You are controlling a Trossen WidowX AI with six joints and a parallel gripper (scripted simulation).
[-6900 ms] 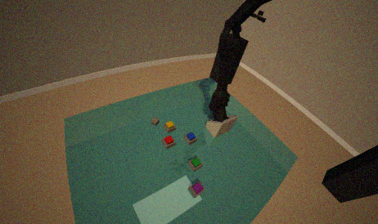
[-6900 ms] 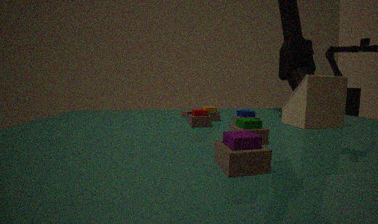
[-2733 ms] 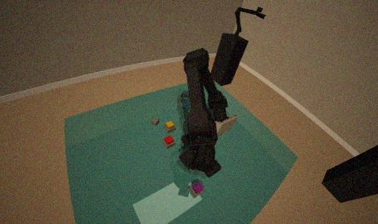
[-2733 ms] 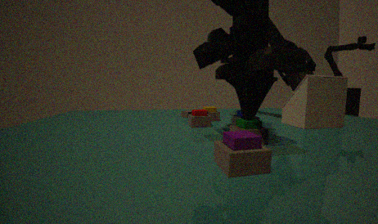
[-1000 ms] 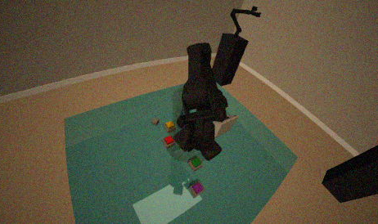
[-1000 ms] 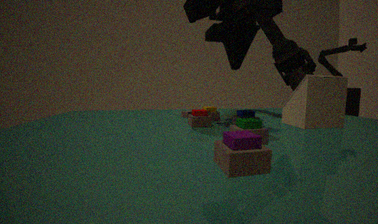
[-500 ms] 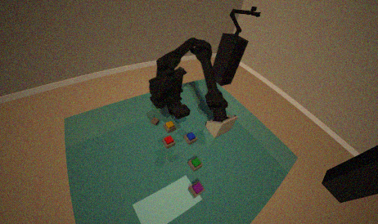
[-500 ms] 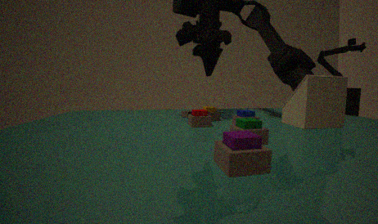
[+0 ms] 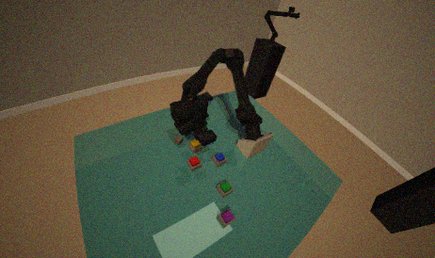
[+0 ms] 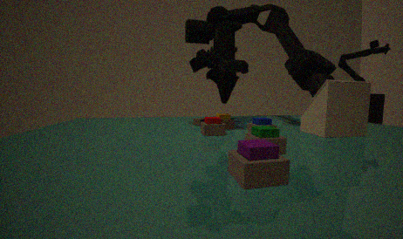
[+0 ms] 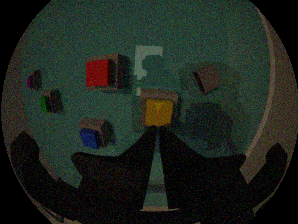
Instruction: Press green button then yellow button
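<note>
Now: gripper tip 4 cm above the yellow button. Also, from my gripper tip: red button (5 cm ahead, 8 cm to the left, 4 cm below); green button (1 cm behind, 23 cm to the left, 4 cm below); tan block (6 cm ahead, 7 cm to the right, 6 cm below).
</note>
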